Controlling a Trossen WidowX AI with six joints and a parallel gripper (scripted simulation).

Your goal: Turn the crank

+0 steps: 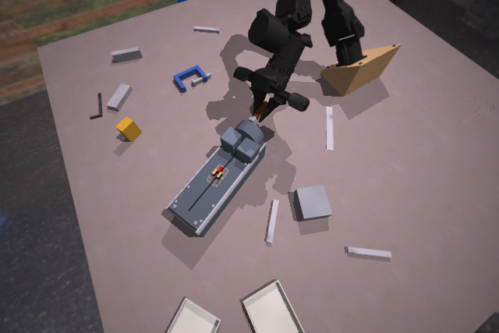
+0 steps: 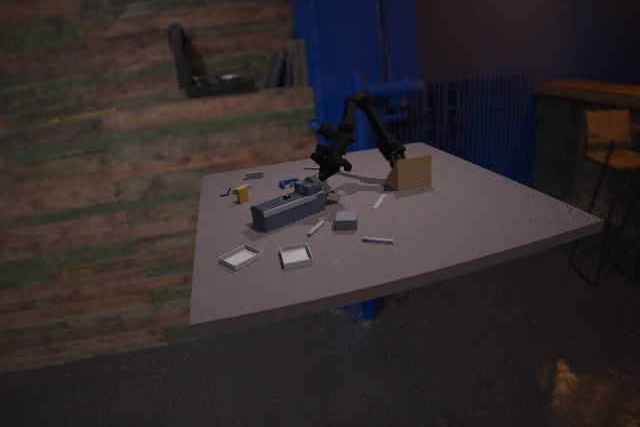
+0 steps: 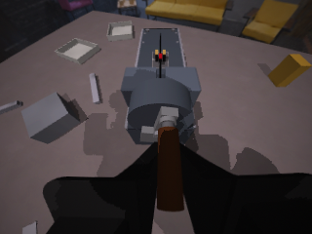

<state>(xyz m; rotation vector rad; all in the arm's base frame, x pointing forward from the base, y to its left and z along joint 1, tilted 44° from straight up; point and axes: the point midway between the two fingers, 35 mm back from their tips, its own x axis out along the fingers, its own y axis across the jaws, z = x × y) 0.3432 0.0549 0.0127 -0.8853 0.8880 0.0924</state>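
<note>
Now: the brown crank handle 20 mm behind my gripper tip, 10 mm to the right of it and 20 mm above it. The rest, counted from my gripper tip: grey block: 20 mm behind, 230 mm to the left, 80 mm below; then blue clamp: 60 mm ahead, 300 mm to the right, 90 mm below; then red pointer: 140 mm ahead, 60 mm to the left, 10 mm below.
</note>
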